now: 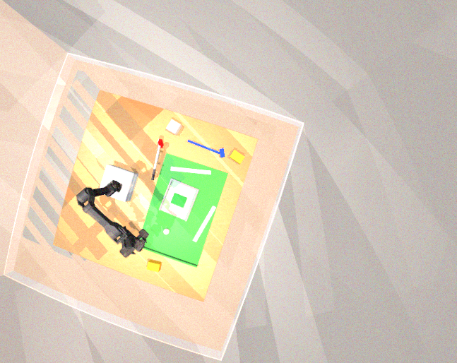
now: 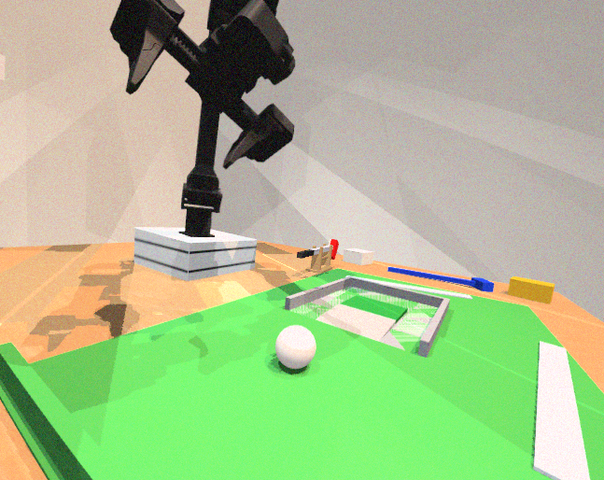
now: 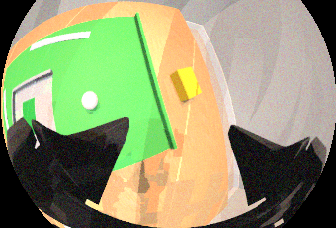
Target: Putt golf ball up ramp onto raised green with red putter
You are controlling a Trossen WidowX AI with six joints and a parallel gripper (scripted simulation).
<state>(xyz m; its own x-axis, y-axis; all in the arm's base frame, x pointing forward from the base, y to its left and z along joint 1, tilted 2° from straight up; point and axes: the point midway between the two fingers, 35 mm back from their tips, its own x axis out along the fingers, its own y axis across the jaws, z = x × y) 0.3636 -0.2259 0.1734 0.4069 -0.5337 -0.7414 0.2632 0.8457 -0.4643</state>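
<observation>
The red putter is 22 cm behind my gripper tip, 54 cm to the left of it and 17 cm below it. From my gripper tip the other things lie so: green mat (10 cm ahead, 28 cm to the left, 22 cm below); then white golf ball (7 cm ahead, 10 cm to the left, 20 cm below); then wooden stand (22 cm behind, 56 cm to the left, 19 cm below).
</observation>
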